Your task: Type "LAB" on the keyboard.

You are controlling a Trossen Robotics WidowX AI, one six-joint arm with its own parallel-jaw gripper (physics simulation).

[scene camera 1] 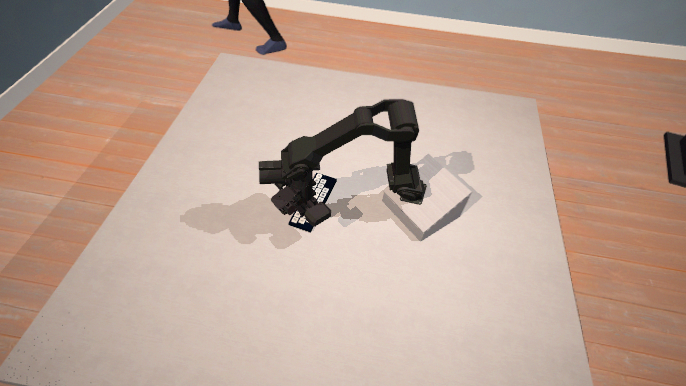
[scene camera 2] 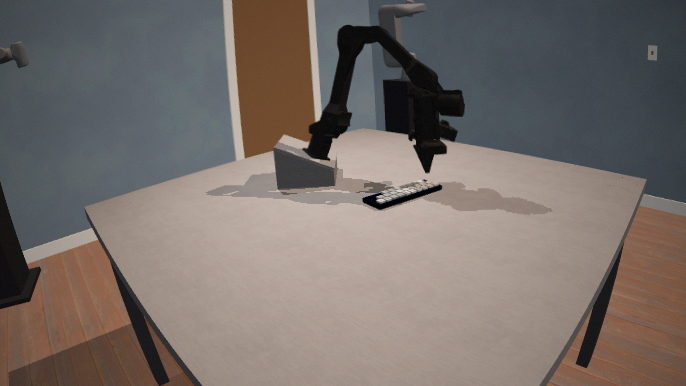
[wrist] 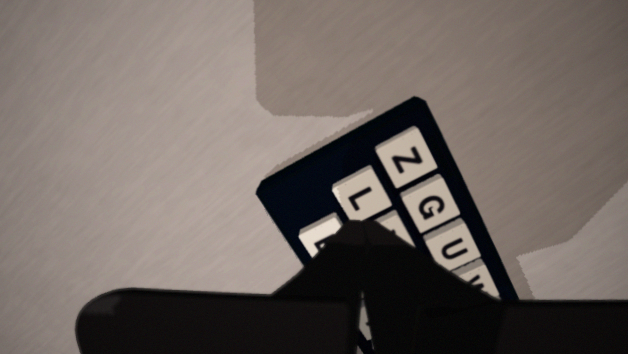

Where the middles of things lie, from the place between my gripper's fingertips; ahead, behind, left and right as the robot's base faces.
I see the keyboard (scene camera 2: 406, 192) 80 mm to the right of my hand, 30 mm below it and 10 mm ahead of it.
